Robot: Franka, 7 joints.
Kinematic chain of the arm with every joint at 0, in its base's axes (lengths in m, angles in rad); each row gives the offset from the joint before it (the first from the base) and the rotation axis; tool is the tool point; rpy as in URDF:
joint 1: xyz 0 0 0.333 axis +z
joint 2: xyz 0 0 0 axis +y
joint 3: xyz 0 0 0.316 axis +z
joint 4: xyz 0.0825 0 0 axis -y
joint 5: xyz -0.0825 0 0.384 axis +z
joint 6: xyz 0 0 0 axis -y
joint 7: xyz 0.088 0 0 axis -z
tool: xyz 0 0 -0.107 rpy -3.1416 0 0
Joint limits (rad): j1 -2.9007..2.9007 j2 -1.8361..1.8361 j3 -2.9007..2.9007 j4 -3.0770..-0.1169 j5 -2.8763..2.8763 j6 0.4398..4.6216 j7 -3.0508..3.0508
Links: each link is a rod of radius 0.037 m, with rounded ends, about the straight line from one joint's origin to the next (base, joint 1, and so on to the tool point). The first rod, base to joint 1, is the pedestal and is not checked.
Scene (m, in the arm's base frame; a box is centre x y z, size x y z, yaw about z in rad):
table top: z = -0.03
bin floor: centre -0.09 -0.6 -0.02 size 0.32 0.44 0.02 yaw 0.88
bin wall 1: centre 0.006 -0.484 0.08 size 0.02 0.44 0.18 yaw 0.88
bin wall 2: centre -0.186 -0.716 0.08 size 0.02 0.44 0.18 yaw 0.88
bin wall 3: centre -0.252 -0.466 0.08 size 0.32 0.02 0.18 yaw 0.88
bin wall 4: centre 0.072 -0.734 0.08 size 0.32 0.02 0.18 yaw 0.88
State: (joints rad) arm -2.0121 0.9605 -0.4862 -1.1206 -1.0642 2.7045 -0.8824
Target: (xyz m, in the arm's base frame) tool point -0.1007 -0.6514 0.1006
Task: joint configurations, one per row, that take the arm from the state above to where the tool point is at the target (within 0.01 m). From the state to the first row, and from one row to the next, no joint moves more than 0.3 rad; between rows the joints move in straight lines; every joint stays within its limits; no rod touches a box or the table.
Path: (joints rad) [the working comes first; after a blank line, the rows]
Joints at the target: -1.6423 0.8556 -0.1514 -1.7104 -1.1326 2.7622 -0.8824
Straight joint move there: touches bin wall 2.

1: -1.8873 0.7991 -0.3783 -1.3688 -1.0947 2.7318 -0.8824
2: -1.7626 0.6377 -0.2703 -1.6171 -1.1252 2.7591 -0.8824
3: -1.6378 0.4763 -0.1624 -1.8653 -1.1557 2.7864 -0.8824
4: -1.6401 0.6660 -0.1569 -1.7879 -1.1442 2.7743 -0.8824
5: -1.6423 0.8556 -0.1514 -1.7104 -1.1326 2.7622 -0.8824

